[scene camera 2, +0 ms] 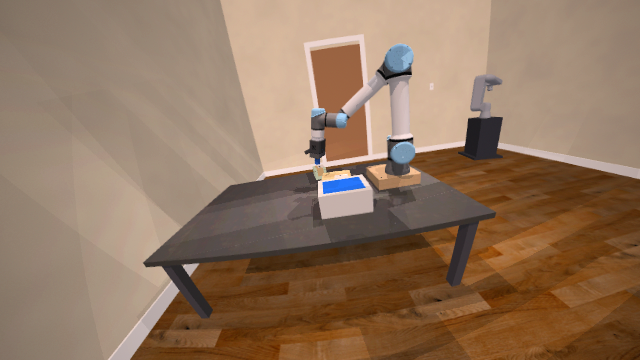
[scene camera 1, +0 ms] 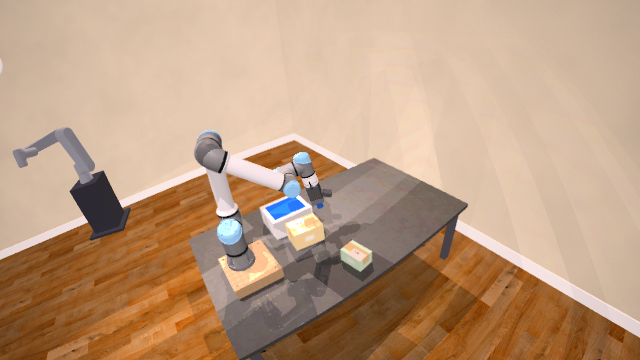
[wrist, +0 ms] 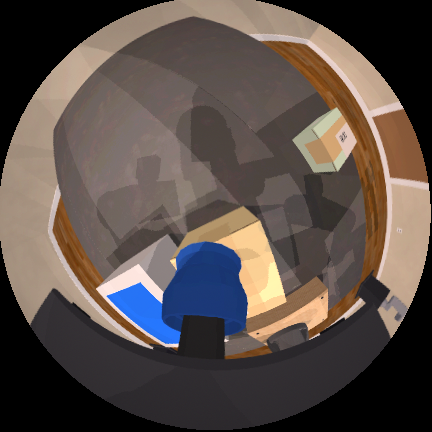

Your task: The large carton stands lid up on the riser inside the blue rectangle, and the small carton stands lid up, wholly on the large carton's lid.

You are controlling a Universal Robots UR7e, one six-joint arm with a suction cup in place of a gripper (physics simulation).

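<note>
The large tan carton (scene camera 1: 306, 236) (scene camera 2: 336, 174) (wrist: 268, 267) stands on the table, close beside the white riser (scene camera 1: 275, 226) (scene camera 2: 346, 205) (wrist: 159, 257). A taped face with a white label is up in the scene camera 1 view. The blue rectangle (scene camera 1: 285, 208) (scene camera 2: 344, 185) (wrist: 137, 305) on the riser's top is bare. The small pale green carton (scene camera 1: 356, 256) (scene camera 2: 319, 172) (wrist: 322, 142) stands apart on the table, an orange-and-white face up. My suction cup (scene camera 1: 320, 205) (scene camera 2: 317, 162) (wrist: 207, 250) is in the air, off and holding nothing; it hides part of the large carton in the wrist view.
The arm's base stands on a wooden block (scene camera 1: 255, 275) (scene camera 2: 385, 180) (wrist: 295, 312) on the dark table (scene camera 1: 400, 200) (scene camera 2: 240, 215) (wrist: 135, 115), near the large carton and the riser. A second grey arm on a black pedestal (scene camera 1: 100, 207) (scene camera 2: 484, 137) stands on the floor away from the table.
</note>
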